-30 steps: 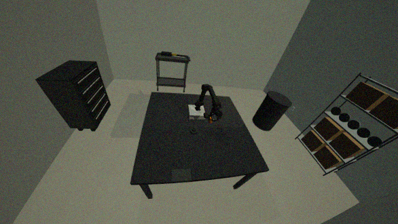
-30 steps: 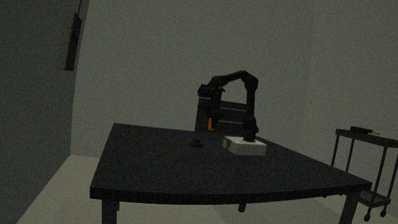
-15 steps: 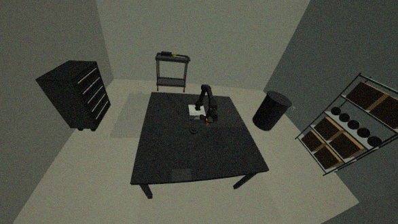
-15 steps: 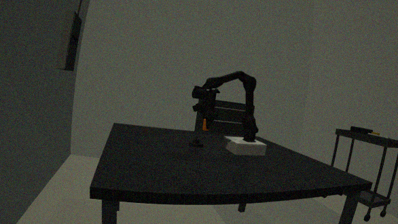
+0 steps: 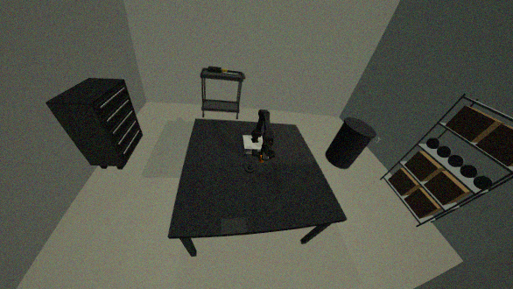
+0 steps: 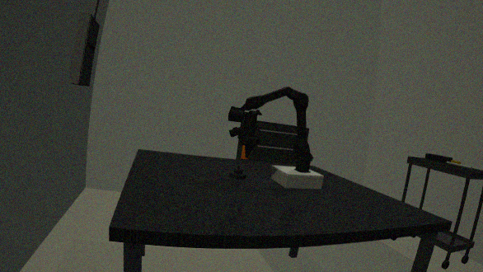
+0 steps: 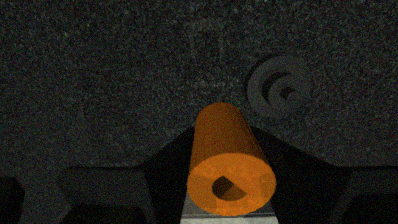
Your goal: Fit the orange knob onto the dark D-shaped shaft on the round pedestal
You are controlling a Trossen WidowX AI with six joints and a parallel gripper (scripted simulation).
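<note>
Right now my gripper tip is 9 cm above the round pedestal, 8 cm to the left of it and 1 cm past it. Round my gripper tip: orange knob 2 cm above.
</note>
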